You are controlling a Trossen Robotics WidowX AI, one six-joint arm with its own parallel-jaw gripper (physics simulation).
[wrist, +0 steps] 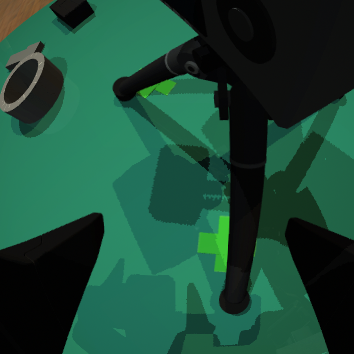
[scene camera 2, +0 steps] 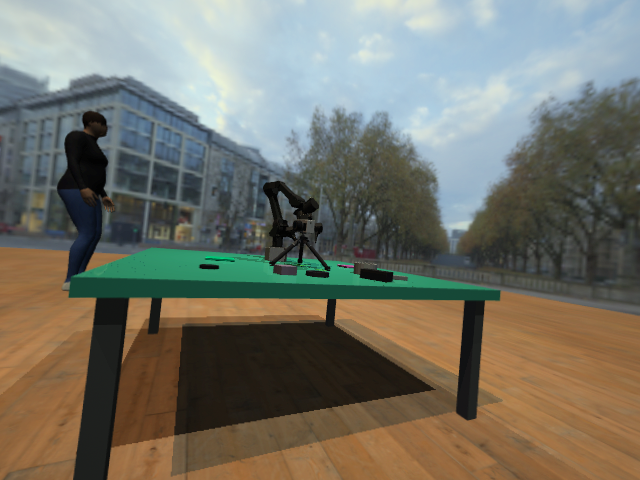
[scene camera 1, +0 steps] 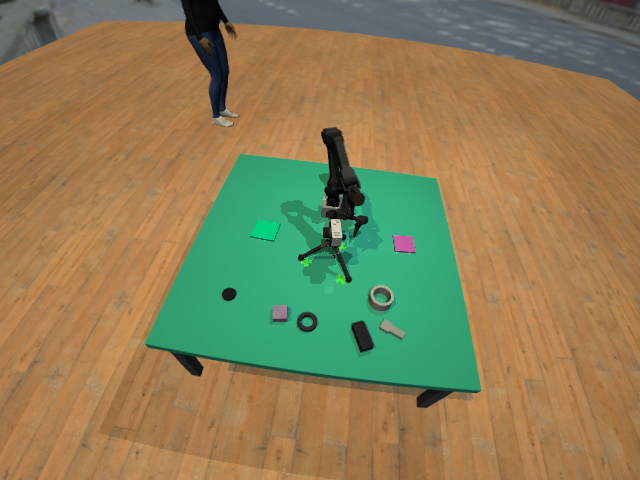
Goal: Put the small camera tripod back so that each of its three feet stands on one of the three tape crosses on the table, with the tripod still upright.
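Seen in the pictures: gripper, fingertip midpoint: point(wrist: 199, 226) point(scene camera 1: 344, 235); arm's base at its link origin: point(scene camera 2: 277, 247) point(scene camera 1: 333, 202).
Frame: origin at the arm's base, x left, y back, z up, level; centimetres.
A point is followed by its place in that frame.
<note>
The black tripod point(scene camera 1: 341, 263) @(y -38.3, x 8.6, z -0.7 cm) point(scene camera 2: 300, 249) @(y -26.0, x 4.9, z 0.5 cm) point(wrist: 247, 190) @(y -25.9, x 5.5, z 2.4 cm) stands upright, with a pale camera point(scene camera 1: 336, 231) @(y -33.6, x 4.3, z 14.2 cm) on top. Three green tape crosses show in scene camera 1, at left point(scene camera 1: 306, 261) @(y -35.3, x -7.4, z -7.4 cm), front point(scene camera 1: 341, 279) @(y -42.0, x 9.9, z -7.4 cm) and rear point(scene camera 1: 342, 246) @(y -36.6, x 6.9, z 9.3 cm). The left foot is slightly behind and left of its cross; the front foot is right of its cross. In the wrist view, the near foot is below one cross point(wrist: 212, 243) @(y -23.2, x 8.6, z -7.4 cm), towards the gripper, and another foot is left of a second cross point(wrist: 165, 87) @(y -40.4, x 8.5, z -7.4 cm). My gripper point(wrist: 199, 226) @(y -24.9, x 8.2, z 3.3 cm) is open, its fingers apart on either side of the near leg, touching nothing visible.
On the green table point(scene camera 1: 206, 330) @(y -76.8, x -39.9, z -7.5 cm) stand a grey ring point(scene camera 1: 381, 305) @(y -54.7, x 27.4, z -2.9 cm) point(wrist: 47, 92) @(y -46.5, x 23.7, z -5.3 cm), black block point(scene camera 1: 362, 336) @(y -69.0, x 20.7, z -4.1 cm), grey T-shaped piece point(scene camera 1: 392, 329) @(y -63.1, x 32.9, z -6.0 cm), black ring point(scene camera 1: 307, 329) @(y -69.1, x -0.8, z -5.9 cm), pinkish block point(scene camera 1: 279, 313) @(y -65.0, x -12.9, z -4.7 cm) and black disc point(scene camera 1: 229, 293) @(y -59.3, x -36.2, z -6.5 cm). Green point(scene camera 1: 265, 230) @(y -21.1, x -31.0, z -6.5 cm) and magenta point(scene camera 1: 403, 243) @(y -15.2, x 38.6, z -6.5 cm) squares lie either side. A person stands beyond.
</note>
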